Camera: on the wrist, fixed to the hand. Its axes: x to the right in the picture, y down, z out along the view.
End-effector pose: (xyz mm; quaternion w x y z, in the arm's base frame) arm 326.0 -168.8 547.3 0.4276 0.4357 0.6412 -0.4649
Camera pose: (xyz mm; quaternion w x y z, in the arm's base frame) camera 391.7 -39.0 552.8 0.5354 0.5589 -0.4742 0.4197
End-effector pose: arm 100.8 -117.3 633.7 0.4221 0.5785 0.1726 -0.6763
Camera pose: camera 241.9 -82.3 624.7 0.7033 0.0679 -0.5938 0.3850
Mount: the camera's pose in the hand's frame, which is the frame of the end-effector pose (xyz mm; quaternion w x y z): -1.0 86.0 -117.5 0.0267 0.0430 0.1034 -0.9933
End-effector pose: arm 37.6 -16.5 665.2 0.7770 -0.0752 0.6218 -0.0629
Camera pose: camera -76.9 63.5 624.1 0.1028 0.5798 -0.0195 0.8080
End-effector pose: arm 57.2 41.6 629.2 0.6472 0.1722 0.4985 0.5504
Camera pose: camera -87.3 31.2 643.9 0.5051 -0.5197 0.2750 -0.6318
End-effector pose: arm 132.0 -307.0 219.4 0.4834 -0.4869 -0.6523 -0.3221
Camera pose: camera 250.7 -384.6 252.3 0.2187 -0.6891 0.4649 0.5111
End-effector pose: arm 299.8 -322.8 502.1 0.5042 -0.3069 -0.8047 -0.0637
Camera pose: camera 438.9 -302.5 540.3 0.0466 0.8194 -0.2769 -0.4997
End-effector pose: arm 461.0 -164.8 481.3 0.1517 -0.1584 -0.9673 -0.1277
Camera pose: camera 521.3 -120.9 606.3 0.0160 -0.9763 0.1730 0.1289
